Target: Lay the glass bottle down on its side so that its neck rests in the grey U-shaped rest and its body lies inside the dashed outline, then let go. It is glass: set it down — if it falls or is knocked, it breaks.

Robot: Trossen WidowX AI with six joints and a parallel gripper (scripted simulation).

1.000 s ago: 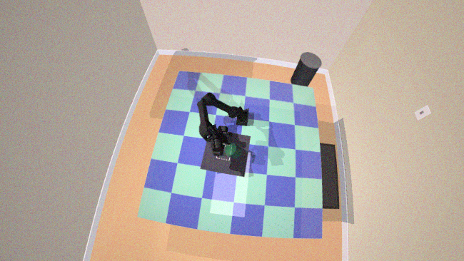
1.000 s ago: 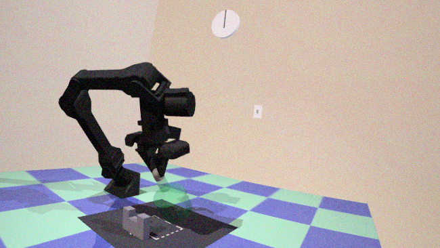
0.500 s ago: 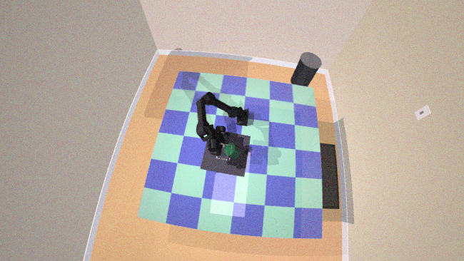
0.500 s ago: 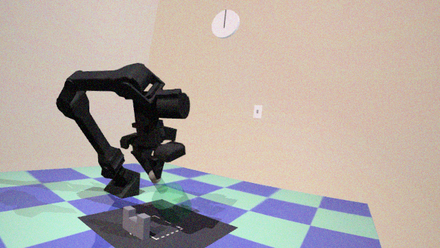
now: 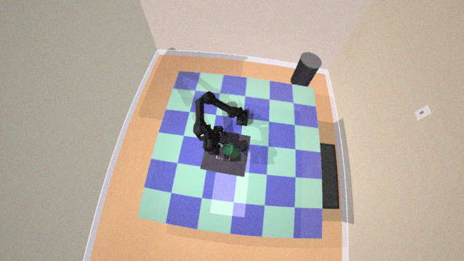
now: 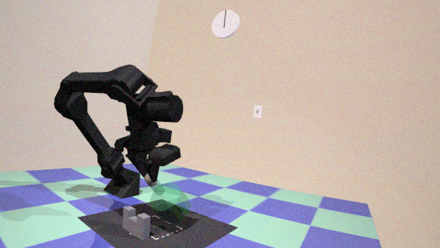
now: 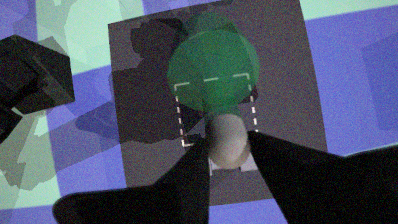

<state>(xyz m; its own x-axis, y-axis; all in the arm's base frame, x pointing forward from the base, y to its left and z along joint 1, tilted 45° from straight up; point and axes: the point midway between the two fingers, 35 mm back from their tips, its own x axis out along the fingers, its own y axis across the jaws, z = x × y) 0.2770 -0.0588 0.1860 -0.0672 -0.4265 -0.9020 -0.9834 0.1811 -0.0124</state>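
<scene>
My gripper tip is now 40 mm to the right of the green glass bottle, 30 mm above it and 10 mm short of it. Also, from my gripper tip: dark mat (130 mm below, 40 mm to the left, 10 mm ahead).
</scene>
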